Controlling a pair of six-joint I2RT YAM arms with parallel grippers.
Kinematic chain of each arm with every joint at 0, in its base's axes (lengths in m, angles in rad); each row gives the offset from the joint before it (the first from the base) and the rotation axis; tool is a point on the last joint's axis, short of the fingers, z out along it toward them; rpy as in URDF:
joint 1: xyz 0 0 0.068 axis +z
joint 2: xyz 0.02 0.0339 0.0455 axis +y
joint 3: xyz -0.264 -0.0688 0 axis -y
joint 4: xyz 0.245 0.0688 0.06 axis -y
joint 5: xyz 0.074 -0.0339 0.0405 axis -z
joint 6: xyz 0.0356 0 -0.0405 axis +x
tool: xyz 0 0 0 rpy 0 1.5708 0
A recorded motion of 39 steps. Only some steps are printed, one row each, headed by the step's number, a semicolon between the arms.
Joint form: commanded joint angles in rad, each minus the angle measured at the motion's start. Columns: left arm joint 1, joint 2, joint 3, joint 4, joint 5, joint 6; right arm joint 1, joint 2, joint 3, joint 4, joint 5, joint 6.
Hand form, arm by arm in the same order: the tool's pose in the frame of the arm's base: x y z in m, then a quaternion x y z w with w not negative. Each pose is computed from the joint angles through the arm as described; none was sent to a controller.
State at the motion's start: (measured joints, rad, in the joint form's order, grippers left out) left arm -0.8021 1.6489 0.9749 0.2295 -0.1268 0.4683; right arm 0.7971 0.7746 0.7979 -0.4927 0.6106 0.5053
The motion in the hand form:
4: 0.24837 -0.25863 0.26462 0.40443 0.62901 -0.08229 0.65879; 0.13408 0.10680 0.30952 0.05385 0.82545 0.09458 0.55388
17: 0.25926 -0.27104 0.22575 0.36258 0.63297 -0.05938 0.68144; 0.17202 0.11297 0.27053 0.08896 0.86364 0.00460 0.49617
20: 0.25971 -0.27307 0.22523 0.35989 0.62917 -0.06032 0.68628; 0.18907 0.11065 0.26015 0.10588 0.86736 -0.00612 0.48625
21: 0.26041 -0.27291 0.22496 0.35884 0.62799 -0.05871 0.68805; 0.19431 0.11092 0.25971 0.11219 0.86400 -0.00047 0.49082
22: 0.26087 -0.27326 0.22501 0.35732 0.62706 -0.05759 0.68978; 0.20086 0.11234 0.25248 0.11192 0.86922 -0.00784 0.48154
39: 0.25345 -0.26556 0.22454 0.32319 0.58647 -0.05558 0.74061; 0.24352 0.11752 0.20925 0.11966 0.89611 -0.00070 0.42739
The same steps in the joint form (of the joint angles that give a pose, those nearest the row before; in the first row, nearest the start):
4: -0.0155 -0.0844 -0.0574 0.2980 0.0057 -0.0357; -0.0009 0.0093 -0.0278 0.0309 0.0245 0.0255
17: -0.0263 0.0660 -0.0974 0.5421 -0.0940 -0.0495; -0.1111 0.2085 -0.0447 0.0309 0.0399 0.0715
20: -0.0293 0.0768 -0.0943 0.5635 -0.0971 -0.0480; -0.1725 0.2730 -0.0508 0.0860 0.0139 0.0669
21: -0.0278 0.0798 -0.0944 0.5712 -0.0986 -0.0449; -0.1864 0.2883 -0.0508 0.1211 0.0047 0.0654
22: -0.0278 0.0829 -0.0929 0.5774 -0.1017 -0.0434; -0.1987 0.3264 -0.0523 0.1366 -0.0030 0.0639
39: -0.0309 0.0921 -0.1648 0.8082 -0.1262 -0.0127; -0.2863 0.5630 -0.0462 0.2794 -0.1273 0.0715

